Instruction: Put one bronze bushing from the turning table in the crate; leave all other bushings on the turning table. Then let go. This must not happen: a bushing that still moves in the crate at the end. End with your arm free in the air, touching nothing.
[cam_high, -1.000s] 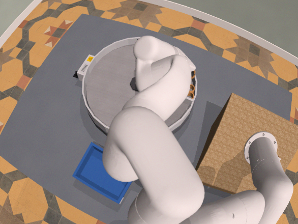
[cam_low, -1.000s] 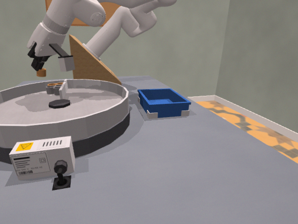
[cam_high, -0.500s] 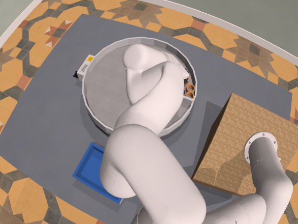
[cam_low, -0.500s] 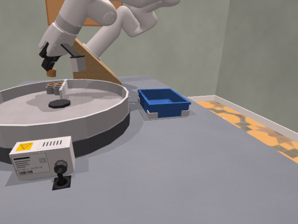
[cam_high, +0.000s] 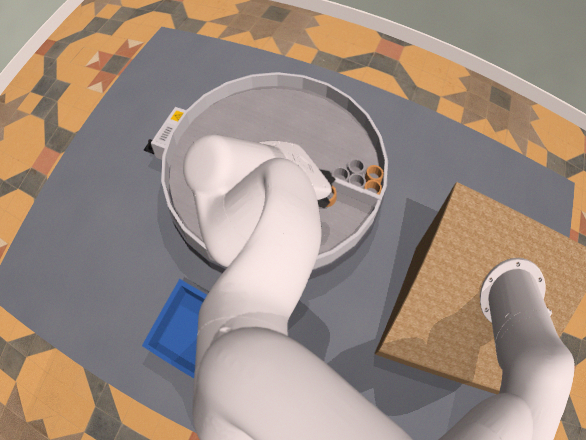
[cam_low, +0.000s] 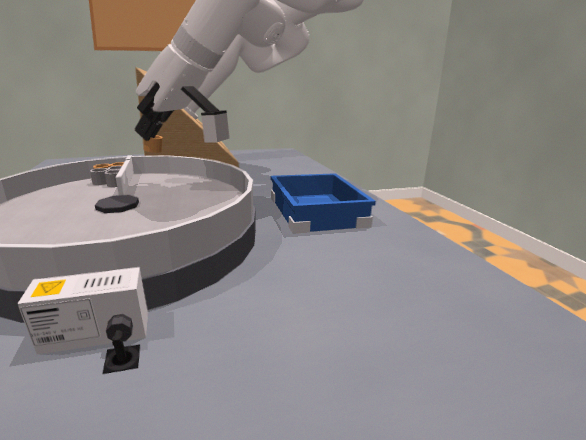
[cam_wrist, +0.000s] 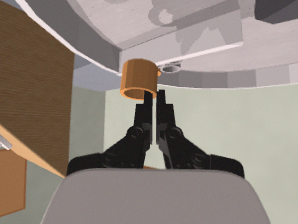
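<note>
Now: the blue crate 40 mm ahead of my hand, 300 mm to the left of it and 140 mm below it. Round my hand: grey turning table: 110 mm ahead, 40 mm to the right, 110 mm below.
</note>
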